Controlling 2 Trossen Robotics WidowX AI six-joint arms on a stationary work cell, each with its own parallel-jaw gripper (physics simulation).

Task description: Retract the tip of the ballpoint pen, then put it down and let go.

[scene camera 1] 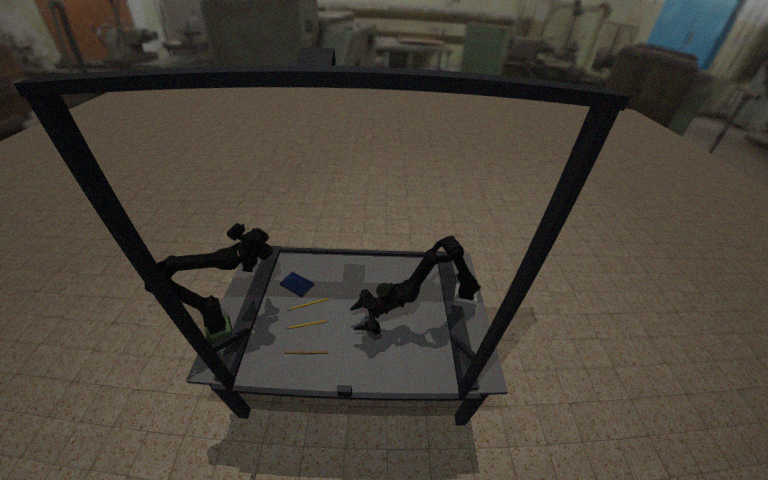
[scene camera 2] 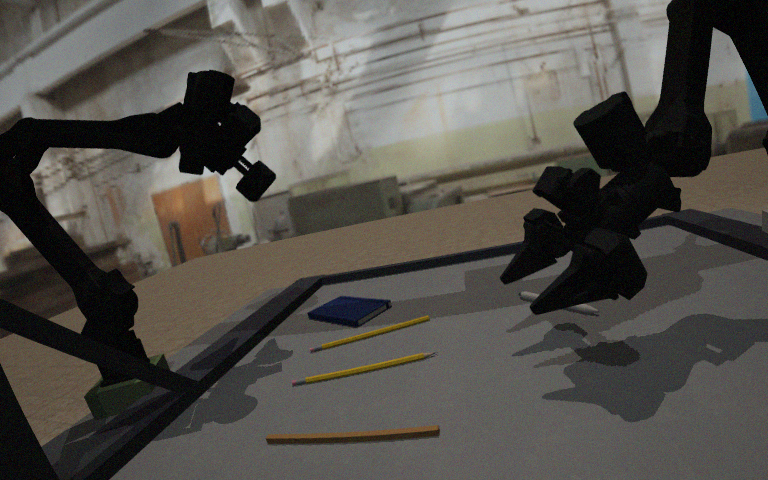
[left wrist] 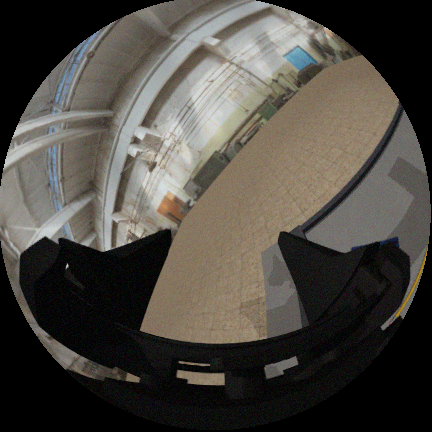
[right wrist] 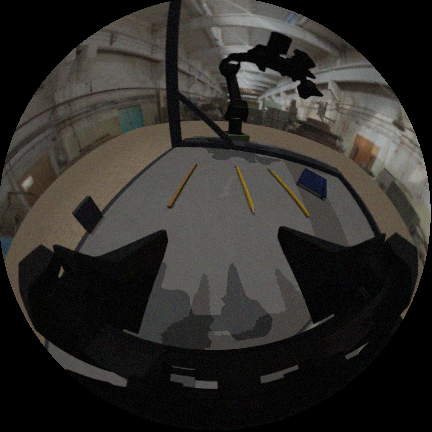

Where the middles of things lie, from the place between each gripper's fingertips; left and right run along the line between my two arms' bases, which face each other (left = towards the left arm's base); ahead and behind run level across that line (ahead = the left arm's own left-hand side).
Labels:
Now: left hand 40 cm past the orange pencil (scene camera 2: 426,431), 32 cm above it and 18 cm to the left of it.
I see the orange pencil 190 mm to the left of my right hand, 80 mm below it and 80 mm behind it.

